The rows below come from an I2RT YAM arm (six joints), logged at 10 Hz.
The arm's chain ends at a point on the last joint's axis. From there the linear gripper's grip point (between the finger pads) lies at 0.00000 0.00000 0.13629 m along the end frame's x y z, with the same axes.
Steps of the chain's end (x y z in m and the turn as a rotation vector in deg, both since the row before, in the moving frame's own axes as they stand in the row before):
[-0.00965 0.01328 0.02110 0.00 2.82 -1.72]
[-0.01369 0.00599 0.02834 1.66 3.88 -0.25]
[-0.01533 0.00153 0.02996 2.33 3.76 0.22]
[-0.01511 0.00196 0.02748 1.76 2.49 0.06]
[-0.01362 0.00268 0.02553 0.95 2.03 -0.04]
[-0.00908 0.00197 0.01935 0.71 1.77 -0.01]
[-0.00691 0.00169 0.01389 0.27 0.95 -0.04]
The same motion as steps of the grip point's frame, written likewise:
[-0.00295 0.01318 0.02093 0.00 2.82 -1.72]
[-0.00448 0.00202 0.02797 1.66 3.88 -0.25]
[-0.00638 -0.00399 0.02955 2.33 3.76 0.22]
[-0.00919 -0.00222 0.02729 1.76 2.49 0.06]
[-0.00879 0.00042 0.02543 0.95 2.03 -0.04]
[-0.00487 0.00028 0.01927 0.71 1.77 -0.01]
[-0.00465 0.00105 0.01387 0.27 0.95 -0.04]

